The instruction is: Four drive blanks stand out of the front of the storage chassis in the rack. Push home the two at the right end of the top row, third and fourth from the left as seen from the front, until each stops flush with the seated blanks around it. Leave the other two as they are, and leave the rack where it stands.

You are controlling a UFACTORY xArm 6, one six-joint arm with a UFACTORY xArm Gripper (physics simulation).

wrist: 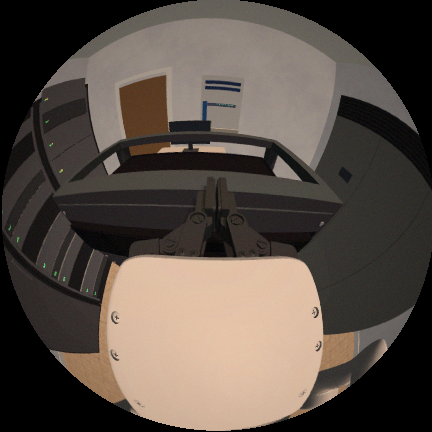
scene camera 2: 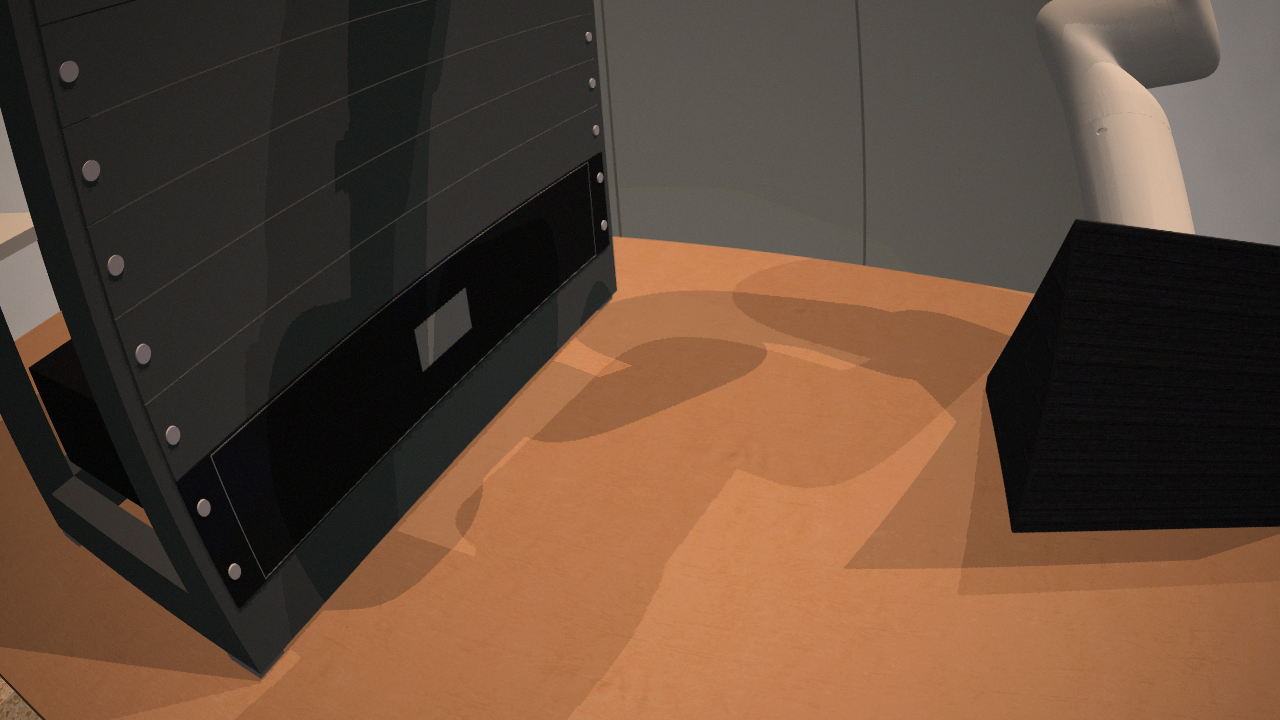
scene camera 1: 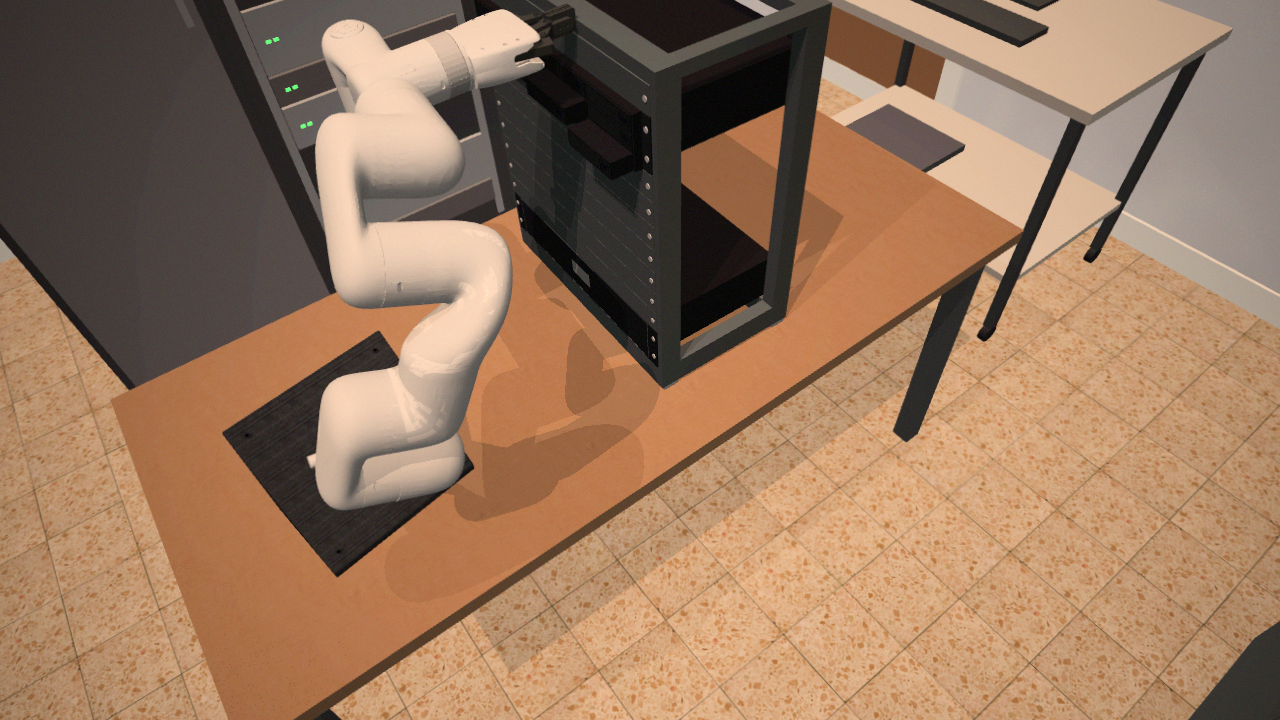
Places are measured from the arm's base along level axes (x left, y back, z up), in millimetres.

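Pixels of known places: gripper, fingertip midpoint: (wrist: 214, 189) (scene camera 1: 572, 16); arm's base, origin of the base link: (scene camera 2: 1153, 328).
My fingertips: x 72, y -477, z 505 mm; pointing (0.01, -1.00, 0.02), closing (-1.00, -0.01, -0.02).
Observation:
For each thing: its top centre in the pictures, then the offset to it from my fingertips. "*": a spot on its surface instead. Level surfaces: height alone.
- left drive blank, middle of its top: (scene camera 1: 580, 78) dx +11, dy -8, dz -97 mm
- right drive blank, middle of its top: (scene camera 1: 624, 129) dx -99, dy -8, dz -125 mm
- lower panel with a light label, surface spot: (scene camera 2: 443, 328) * dx +67, dy +2, dz -510 mm
- wooden table, its level: dz -612 mm
The rack (scene camera 1: 664, 223) (scene camera 2: 384, 510) (wrist: 145, 186) stands upright on the table. The storage chassis (scene camera 1: 626, 120) (wrist: 112, 242) is dark, high in its front. In scene camera 1, a left drive blank (scene camera 1: 553, 94) and a right drive blank (scene camera 1: 604, 150) stand out of it; they look like lower-row blanks. Above them, the right end of the top row looks level, but is too dark to be sure. My gripper (scene camera 1: 563, 16) (wrist: 214, 189) is shut and empty, high at the rack's front near the top beam. It and the dark hide parts of the chassis in the wrist view.
A lower panel with a light label (scene camera 2: 443, 328) sits near the rack's foot. The arm's dark base plate (scene camera 1: 268, 447) lies on the wooden table (scene camera 1: 187, 483). A cabinet with green lights (scene camera 1: 299, 53) stands behind at the left, and a wheeled bench (scene camera 1: 1136, 53) at the right.

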